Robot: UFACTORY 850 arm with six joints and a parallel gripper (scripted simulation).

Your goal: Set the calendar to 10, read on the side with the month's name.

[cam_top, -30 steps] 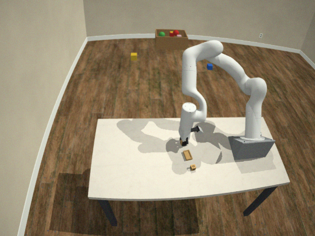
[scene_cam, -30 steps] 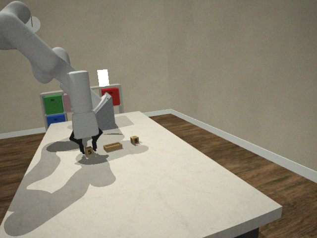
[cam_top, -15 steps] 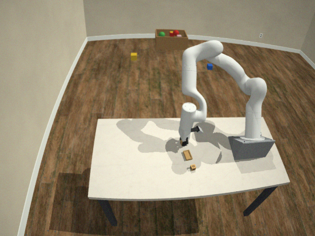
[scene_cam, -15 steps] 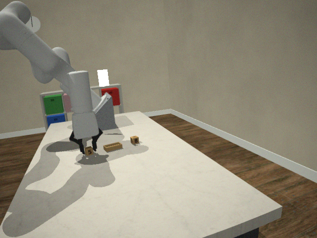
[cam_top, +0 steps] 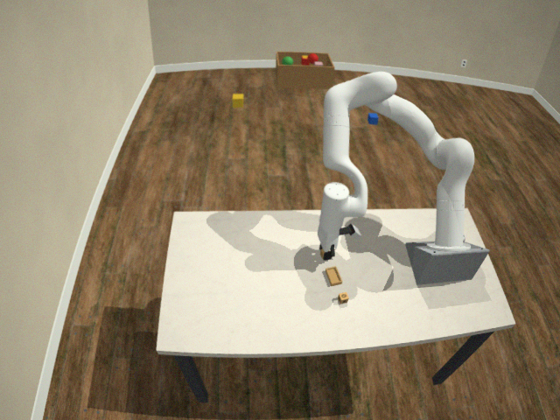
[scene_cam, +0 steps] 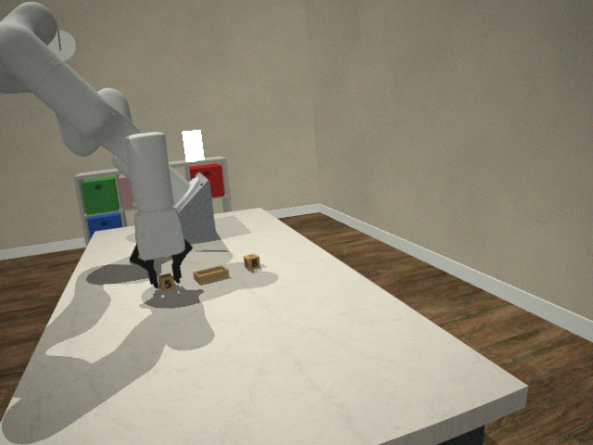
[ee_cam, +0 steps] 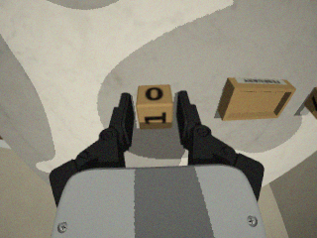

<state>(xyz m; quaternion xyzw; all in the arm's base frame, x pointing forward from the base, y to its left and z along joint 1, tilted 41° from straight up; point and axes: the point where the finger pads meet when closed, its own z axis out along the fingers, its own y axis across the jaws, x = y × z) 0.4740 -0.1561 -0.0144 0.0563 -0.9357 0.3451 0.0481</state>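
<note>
My gripper is now 20 mm past the wooden tray, 110 mm to the right of it and 20 mm above it. Round my hand: cube (30 mm behind, 210 mm to the left, 10 mm below).
</note>
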